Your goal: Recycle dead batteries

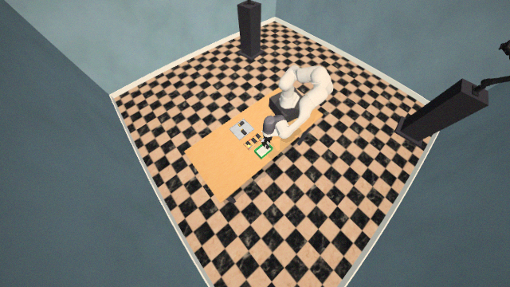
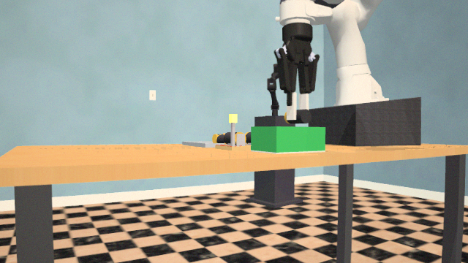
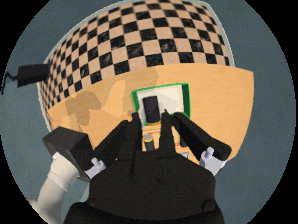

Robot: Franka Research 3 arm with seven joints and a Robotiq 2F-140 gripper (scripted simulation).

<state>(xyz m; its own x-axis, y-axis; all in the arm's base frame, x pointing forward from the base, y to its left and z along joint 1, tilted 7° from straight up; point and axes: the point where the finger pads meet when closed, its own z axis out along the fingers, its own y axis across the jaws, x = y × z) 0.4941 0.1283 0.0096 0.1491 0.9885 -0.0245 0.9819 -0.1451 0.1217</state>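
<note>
My hand is 9 cm above the green recycling box and 3 cm short of it.
</note>
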